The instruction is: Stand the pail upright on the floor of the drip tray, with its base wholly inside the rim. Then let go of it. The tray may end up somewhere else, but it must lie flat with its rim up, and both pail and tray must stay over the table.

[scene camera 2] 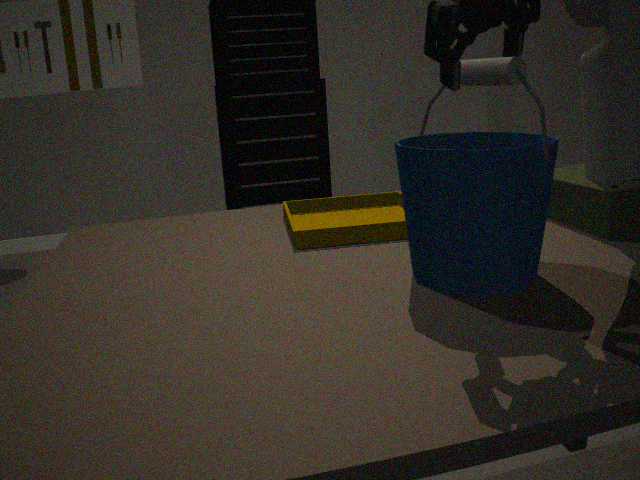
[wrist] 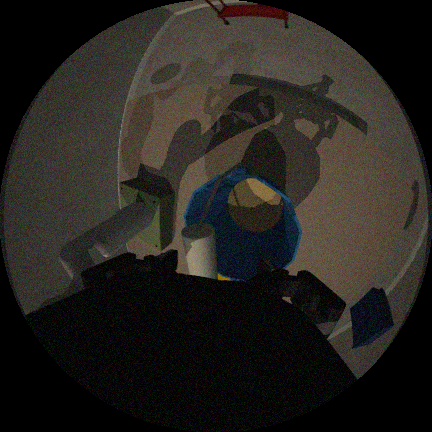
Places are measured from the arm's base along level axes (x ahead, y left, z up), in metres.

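Where they show: gripper, between the fingertips: (scene camera 2: 481, 73) (wrist: 216, 263); arm's base, origin of its link: (scene camera 2: 614, 175) (wrist: 142, 214).
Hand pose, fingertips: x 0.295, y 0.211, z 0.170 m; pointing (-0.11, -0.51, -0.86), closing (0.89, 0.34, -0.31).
Note:
Each offset is from my fingertips to the top centre of the thing. Level surfaces: height alone.
The blue pail (scene camera 2: 478, 217) (wrist: 250, 252) stands upright on the table @(0.249 m down) (scene camera 2: 206, 335), outside the tray. Its wire handle is up, with a pale cylindrical grip @(0.009 m back, 0.021 m right, 0.018 m up) (scene camera 2: 488, 71) (wrist: 200, 252) above the rim. The yellow drip tray @(0.129 m ahead, 0.314 m right, 0.221 m down) (scene camera 2: 348, 237) (wrist: 223, 277) lies flat with its rim up, behind and left of the pail in the scene view; the pail hides its right end there. In the wrist view a small sliver of it shows. My gripper (scene camera 2: 481, 67) (wrist: 216, 263) is open at the height of the handle grip, one finger near each side of it, holding nothing.
A green block (scene camera 2: 610, 209) (wrist: 160, 220) with a grey arm-like column on it is at the right in the scene view. A dark blue box (wrist: 371, 317) and a red object (wrist: 255, 11) are beyond the table. A black slatted cabinet (scene camera 2: 271, 103) stands behind.

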